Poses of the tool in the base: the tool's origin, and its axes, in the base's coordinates. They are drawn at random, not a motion.
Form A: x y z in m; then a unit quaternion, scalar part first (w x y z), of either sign.
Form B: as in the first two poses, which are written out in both.
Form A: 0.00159 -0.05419 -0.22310 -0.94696 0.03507 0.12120 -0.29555
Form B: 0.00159 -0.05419 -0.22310 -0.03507 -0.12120 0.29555 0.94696
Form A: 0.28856 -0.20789 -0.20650 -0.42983 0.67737 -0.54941 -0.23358
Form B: 0.28856 -0.20789 -0.20650 -0.67737 0.54941 0.23358 0.42983
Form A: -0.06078 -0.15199 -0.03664 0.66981 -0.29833 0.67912 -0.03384
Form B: -0.06078 -0.15199 -0.03664 -0.29833 0.67912 -0.03384 0.66981
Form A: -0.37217 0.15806 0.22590 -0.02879 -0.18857 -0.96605 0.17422
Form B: -0.37217 0.15806 0.22590 0.18857 0.96605 -0.17422 0.02879
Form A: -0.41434 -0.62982 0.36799 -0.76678 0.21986 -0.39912 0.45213
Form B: -0.41434 -0.62982 0.36799 -0.21986 0.39912 -0.45213 0.76678
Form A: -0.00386 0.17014 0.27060 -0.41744 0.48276 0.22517 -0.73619
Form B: -0.00386 0.17014 0.27060 -0.48276 -0.22517 0.73619 0.41744
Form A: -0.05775 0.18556 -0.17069 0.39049 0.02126 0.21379 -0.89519
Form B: -0.05775 0.18556 -0.17069 0.02126 0.21379 -0.89519 0.39049
